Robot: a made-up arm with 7 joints. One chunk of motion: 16 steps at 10 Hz.
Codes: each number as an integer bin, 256 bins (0 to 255) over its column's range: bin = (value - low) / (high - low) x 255, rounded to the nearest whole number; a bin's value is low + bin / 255 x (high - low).
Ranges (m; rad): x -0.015..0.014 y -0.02..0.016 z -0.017..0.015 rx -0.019..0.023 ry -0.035..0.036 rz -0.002..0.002
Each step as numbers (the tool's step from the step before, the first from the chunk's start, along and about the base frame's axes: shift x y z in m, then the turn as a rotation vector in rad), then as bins.
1 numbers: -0.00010 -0.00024 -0.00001 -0.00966 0.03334 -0.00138
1 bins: 131 140 135 57 245 40
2 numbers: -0.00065 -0.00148 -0.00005 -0.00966 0.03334 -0.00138
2 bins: 126 131 135 57 245 40
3 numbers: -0.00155 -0.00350 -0.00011 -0.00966 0.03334 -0.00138
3 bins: 118 117 135 57 245 40
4 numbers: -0.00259 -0.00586 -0.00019 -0.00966 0.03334 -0.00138
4 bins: 109 100 134 57 245 40
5 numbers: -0.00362 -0.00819 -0.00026 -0.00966 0.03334 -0.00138
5 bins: 100 84 133 57 245 40
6 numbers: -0.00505 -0.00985 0.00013 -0.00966 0.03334 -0.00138
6 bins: 87 72 137 57 245 40
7 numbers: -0.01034 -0.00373 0.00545 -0.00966 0.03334 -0.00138
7 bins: 41 115 179 57 245 40
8 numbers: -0.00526 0.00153 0.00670 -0.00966 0.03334 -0.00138
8 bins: 86 153 189 57 245 40
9 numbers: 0.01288 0.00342 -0.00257 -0.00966 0.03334 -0.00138
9 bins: 245 166 115 57 245 40
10 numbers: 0.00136 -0.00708 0.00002 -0.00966 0.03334 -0.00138
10 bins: 144 92 136 57 245 40
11 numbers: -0.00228 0.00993 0.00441 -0.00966 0.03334 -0.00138
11 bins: 112 212 171 57 245 40
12 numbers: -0.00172 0.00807 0.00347 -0.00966 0.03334 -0.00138
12 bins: 117 199 163 57 245 40
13 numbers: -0.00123 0.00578 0.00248 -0.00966 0.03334 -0.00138
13 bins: 121 183 155 57 245 40
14 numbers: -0.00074 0.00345 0.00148 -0.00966 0.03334 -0.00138
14 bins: 125 166 147 57 245 40
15 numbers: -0.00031 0.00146 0.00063 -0.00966 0.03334 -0.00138
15 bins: 129 152 140 57 245 40
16 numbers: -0.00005 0.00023 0.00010 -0.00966 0.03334 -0.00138
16 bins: 131 143 136 57 245 40
